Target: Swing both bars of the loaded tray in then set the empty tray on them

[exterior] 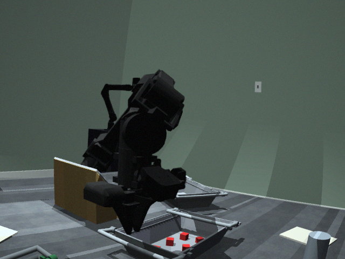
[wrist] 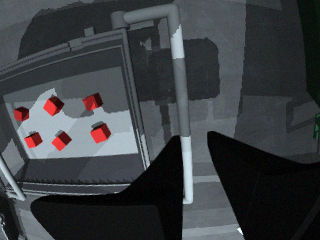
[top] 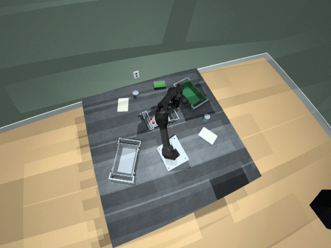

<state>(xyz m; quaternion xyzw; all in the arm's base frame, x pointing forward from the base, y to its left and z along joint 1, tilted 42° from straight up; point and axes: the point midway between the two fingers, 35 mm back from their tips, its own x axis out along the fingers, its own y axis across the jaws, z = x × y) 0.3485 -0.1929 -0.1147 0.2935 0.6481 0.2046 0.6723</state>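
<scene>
Right now my gripper tip is 57 cm to the right of the grey tray, 19 cm past it and 5 cm above it. From my gripper tip the other things lie so: green block: 34 cm ahead, 7 cm below, 4 cm to the right.
</scene>
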